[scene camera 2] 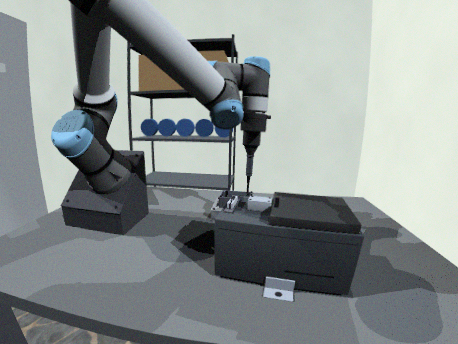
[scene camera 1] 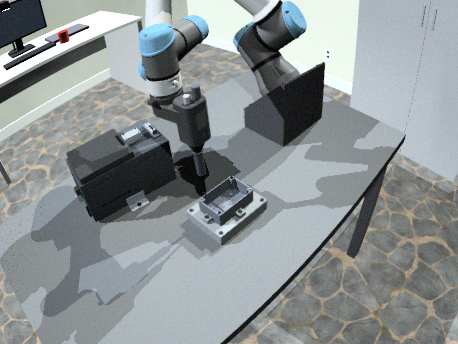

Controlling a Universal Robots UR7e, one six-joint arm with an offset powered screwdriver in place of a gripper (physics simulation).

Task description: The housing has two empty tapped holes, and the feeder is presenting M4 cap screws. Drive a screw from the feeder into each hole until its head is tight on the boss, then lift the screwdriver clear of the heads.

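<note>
The screwdriver [scene camera 1: 202, 192] [scene camera 2: 248, 188] points straight down, its thin dark bit beside the left corner of the housing in scene camera 1. The height of its tip over the housing is hard to judge, and whether a screw sits on it is too small and dark to tell. The grey open-topped housing [scene camera 1: 235, 208] sits on a light fixture plate [scene camera 1: 222, 237]. Its tapped holes are too small to tell apart. The dark screw feeder [scene camera 1: 131, 176] [scene camera 2: 285, 257] stands left of the housing in scene camera 1, with a small light outlet [scene camera 1: 150, 129] [scene camera 2: 231, 203] on top. In scene camera 2 it partly hides the housing area.
The arm's dark wedge-shaped pedestal [scene camera 1: 302, 107] [scene camera 2: 92, 215] stands at the back of the table [scene camera 1: 295, 227] [scene camera 2: 120, 280]. A small bracket [scene camera 1: 138, 201] [scene camera 2: 279, 290] is at the feeder's foot. A shelf rack [scene camera 2: 182, 93] stands beyond the table. A desk with a red cup [scene camera 1: 63, 36] is at the upper left.
</note>
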